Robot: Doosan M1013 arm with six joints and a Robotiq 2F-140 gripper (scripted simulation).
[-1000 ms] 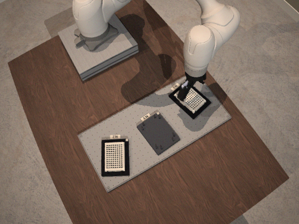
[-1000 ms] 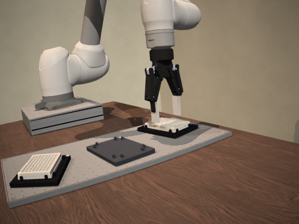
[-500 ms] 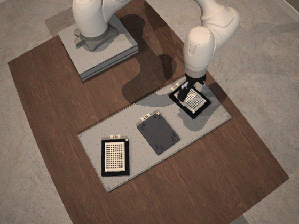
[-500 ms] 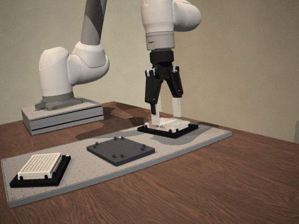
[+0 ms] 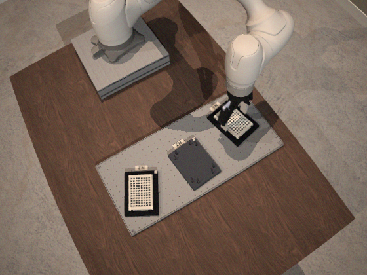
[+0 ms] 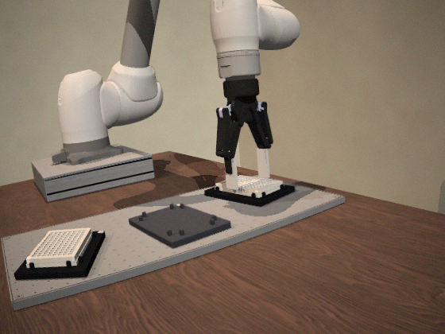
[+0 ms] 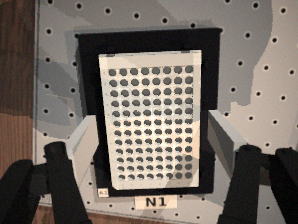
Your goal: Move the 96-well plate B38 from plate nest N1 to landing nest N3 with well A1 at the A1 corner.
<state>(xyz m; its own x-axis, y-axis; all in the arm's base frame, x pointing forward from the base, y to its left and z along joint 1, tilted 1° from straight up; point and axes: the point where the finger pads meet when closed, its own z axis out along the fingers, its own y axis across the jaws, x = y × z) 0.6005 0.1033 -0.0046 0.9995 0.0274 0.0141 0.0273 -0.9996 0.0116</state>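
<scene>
Now: hand 30 mm above the white 96-well plate B38. Round my hand: N1 label: 100 mm behind, 50 mm below; dark grey landing nest N3: 220 mm to the right, 40 mm below, 20 mm ahead; black plate nest N1: 40 mm below.
</scene>
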